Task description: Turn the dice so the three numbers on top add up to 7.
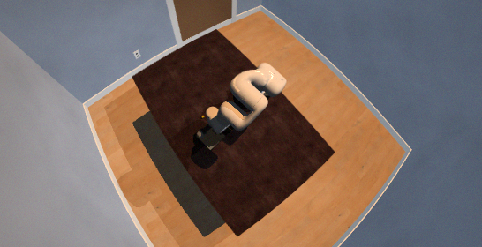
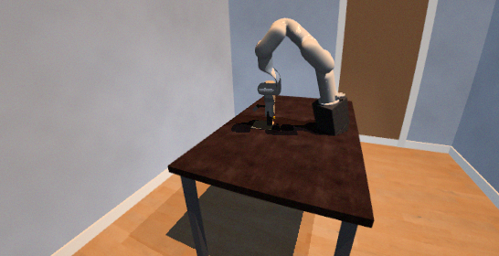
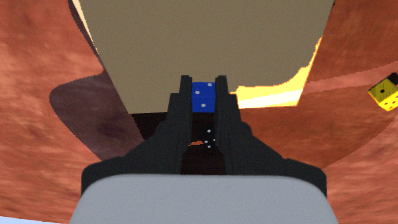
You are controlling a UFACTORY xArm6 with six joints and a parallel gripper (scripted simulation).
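My hand is 10 mm above the blue die. Round my hand: mat 50 mm ahead, 20 mm below; then yellow die 10 mm ahead, 140 mm to the right, 20 mm below; then black die 50 mm behind, 10 mm to the right, 20 mm below.
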